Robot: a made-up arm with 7 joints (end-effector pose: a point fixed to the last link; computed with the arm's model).
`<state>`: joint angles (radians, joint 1 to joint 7).
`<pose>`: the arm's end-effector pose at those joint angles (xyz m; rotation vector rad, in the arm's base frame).
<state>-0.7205 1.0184 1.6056 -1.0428 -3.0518 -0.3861 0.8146</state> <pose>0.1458 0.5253 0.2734 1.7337 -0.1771 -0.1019</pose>
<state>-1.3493 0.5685 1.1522 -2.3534 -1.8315 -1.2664 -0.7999</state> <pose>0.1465 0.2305 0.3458 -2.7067 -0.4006 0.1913</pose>
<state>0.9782 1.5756 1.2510 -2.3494 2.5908 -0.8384 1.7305</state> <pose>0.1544 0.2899 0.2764 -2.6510 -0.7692 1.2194</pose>
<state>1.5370 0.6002 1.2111 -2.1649 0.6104 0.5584 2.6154</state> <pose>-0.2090 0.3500 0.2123 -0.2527 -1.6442 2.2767</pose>
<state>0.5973 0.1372 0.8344 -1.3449 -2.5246 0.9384 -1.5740</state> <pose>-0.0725 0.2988 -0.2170 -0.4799 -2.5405 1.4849</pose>
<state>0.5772 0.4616 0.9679 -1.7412 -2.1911 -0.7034 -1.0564</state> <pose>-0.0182 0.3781 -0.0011 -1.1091 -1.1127 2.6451</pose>
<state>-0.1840 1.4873 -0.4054 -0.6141 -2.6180 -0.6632 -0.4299</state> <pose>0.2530 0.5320 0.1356 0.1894 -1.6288 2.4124</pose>
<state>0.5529 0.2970 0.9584 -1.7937 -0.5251 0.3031 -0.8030</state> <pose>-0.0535 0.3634 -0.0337 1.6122 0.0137 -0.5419</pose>
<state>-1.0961 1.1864 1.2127 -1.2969 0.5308 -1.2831 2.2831</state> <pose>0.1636 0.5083 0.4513 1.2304 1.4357 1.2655</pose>
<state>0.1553 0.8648 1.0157 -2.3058 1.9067 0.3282 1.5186</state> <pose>0.1361 0.3518 0.1804 -2.1644 -1.0626 0.7575</pose>
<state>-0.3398 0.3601 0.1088 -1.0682 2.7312 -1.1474 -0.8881</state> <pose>0.4029 0.1484 -0.1006 0.1224 -0.9275 2.0692</pose>
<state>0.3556 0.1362 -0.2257 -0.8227 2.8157 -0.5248 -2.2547</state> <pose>0.0361 0.0659 -0.3266 0.2330 -0.0476 0.4595</pose>
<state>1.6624 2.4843 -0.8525 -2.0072 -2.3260 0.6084 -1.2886</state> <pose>-0.0561 0.4328 0.1614 0.1073 0.7074 1.0949</pose>
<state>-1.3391 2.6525 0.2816 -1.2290 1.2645 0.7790 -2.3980</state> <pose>-0.3234 0.1855 0.6582 2.7580 0.2972 -0.3959</pose>
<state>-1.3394 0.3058 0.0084 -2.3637 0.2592 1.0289 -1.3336</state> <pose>0.2490 -0.0065 0.4349 1.6046 -2.3909 -1.0764</pose>
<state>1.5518 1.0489 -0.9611 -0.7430 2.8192 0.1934 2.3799</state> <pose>-0.5047 0.2833 0.1435 -1.0228 0.7586 -1.6712</pose>
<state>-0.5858 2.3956 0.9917 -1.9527 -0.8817 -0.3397 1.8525</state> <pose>-0.0994 0.0663 0.6440 -1.2577 2.0458 1.8346</pose>
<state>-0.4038 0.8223 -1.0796 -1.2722 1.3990 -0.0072 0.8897</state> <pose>0.3190 0.1970 -0.1676 -0.7737 -0.5540 0.6936</pose>
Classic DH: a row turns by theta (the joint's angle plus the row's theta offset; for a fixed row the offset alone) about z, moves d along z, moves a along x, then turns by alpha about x. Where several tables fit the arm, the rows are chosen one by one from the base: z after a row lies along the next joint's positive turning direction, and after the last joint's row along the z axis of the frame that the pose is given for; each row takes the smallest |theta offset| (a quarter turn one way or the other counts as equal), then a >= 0, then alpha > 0; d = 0 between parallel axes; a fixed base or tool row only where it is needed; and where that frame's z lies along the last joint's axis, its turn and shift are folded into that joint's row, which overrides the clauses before.
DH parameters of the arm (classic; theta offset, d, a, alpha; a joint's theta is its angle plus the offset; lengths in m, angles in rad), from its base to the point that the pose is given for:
base (fixed): 0 0.2094 -0.013 -1.2217
joint 1: -1.5708 0.0425 0.0086 -1.5708
joint 2: 1.2217 0.036 0.01 1.5708
joint 3: 1.5708 -0.363 0.062 -1.5708
joint 4: 0 0.014 -0.02 1.5708
joint 5: 0 -0.225 -0.014 -1.5708
joint 6: 0 0.022 -0.001 1.5708
joint 7: -1.3397 0 -0.0175 0
tool (fixed): 1.3397 0.021 0 0

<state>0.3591 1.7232 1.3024 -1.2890 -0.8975 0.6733 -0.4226</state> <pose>0.1164 0.4162 0.5146 2.6701 0.1370 0.0563</pose>
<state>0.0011 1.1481 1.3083 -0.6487 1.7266 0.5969 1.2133</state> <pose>0.0679 0.5881 0.1282 1.7346 1.4005 -1.9581</pose>
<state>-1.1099 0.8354 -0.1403 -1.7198 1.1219 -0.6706 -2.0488</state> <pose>0.4257 0.1330 0.3816 -1.8665 2.2956 0.0169</pose>
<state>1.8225 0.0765 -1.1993 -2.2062 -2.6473 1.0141 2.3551</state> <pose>-0.2142 -0.2015 0.0486 0.2818 -1.1669 0.7677</pose>
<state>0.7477 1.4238 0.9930 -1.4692 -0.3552 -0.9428 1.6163</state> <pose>0.1132 0.5451 0.3132 -0.0599 -1.5497 -0.6444</pose>
